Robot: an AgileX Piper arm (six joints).
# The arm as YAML. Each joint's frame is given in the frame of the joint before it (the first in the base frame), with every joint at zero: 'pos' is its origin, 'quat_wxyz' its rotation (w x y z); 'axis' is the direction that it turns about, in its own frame. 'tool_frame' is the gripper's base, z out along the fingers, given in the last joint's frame.
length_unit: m
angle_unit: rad
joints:
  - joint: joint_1
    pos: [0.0, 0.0, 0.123]
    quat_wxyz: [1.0, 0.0, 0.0, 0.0]
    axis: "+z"
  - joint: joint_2
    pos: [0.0, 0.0, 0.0]
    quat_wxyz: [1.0, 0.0, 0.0, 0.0]
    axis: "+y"
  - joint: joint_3
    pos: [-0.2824, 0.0, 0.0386]
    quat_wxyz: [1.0, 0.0, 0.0, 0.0]
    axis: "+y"
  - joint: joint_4
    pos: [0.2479, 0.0, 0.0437]
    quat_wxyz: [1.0, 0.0, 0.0, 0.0]
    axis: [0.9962, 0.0, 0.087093]
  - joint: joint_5
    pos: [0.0, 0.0, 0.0]
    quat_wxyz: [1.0, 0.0, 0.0, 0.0]
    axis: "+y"
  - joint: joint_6
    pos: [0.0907, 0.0, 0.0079]
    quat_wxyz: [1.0, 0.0, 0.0, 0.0]
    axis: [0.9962, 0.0, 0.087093]
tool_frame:
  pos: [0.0, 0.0, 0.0]
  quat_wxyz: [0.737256, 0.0, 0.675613, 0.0]
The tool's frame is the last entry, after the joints.
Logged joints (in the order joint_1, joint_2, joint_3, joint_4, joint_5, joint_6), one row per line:
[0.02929 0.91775 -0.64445 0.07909 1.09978 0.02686]
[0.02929 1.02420 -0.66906 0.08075 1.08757 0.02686]
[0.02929 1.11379 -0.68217 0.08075 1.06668 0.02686]
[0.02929 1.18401 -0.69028 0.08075 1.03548 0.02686]
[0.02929 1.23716 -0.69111 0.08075 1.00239 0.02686]
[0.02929 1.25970 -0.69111 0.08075 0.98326 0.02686]
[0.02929 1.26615 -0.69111 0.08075 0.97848 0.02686]
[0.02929 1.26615 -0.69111 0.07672 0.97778 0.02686]
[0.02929 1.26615 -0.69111 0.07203 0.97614 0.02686]
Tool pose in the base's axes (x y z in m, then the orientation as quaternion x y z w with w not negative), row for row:
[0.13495 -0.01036 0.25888 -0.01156 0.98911 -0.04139 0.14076]
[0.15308 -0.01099 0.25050 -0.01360 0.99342 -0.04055 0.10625]
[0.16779 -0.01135 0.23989 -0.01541 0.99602 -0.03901 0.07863]
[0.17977 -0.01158 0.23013 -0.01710 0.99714 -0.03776 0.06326]
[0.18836 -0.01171 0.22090 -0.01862 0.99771 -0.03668 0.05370]
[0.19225 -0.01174 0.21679 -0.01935 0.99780 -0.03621 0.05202]
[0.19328 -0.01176 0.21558 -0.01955 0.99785 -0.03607 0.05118]
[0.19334 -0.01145 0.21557 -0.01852 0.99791 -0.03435 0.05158]
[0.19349 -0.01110 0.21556 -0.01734 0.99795 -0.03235 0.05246]
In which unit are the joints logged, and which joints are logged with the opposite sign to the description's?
The joints are logged in radians. Opposite sign: joint_1, joint_4, joint_6.
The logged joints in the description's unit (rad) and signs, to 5 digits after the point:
[-0.02929 0.91775 -0.64445 -0.07909 1.09978 -0.02686]
[-0.02929 1.02420 -0.66906 -0.08075 1.08757 -0.02686]
[-0.02929 1.11379 -0.68217 -0.08075 1.06668 -0.02686]
[-0.02929 1.18401 -0.69028 -0.08075 1.03548 -0.02686]
[-0.02929 1.23716 -0.69111 -0.08075 1.00239 -0.02686]
[-0.02929 1.25970 -0.69111 -0.08075 0.98326 -0.02686]
[-0.02929 1.26615 -0.69111 -0.08075 0.97848 -0.02686]
[-0.02929 1.26615 -0.69111 -0.07672 0.97778 -0.02686]
[-0.02929 1.26615 -0.69111 -0.07203 0.97614 -0.02686]

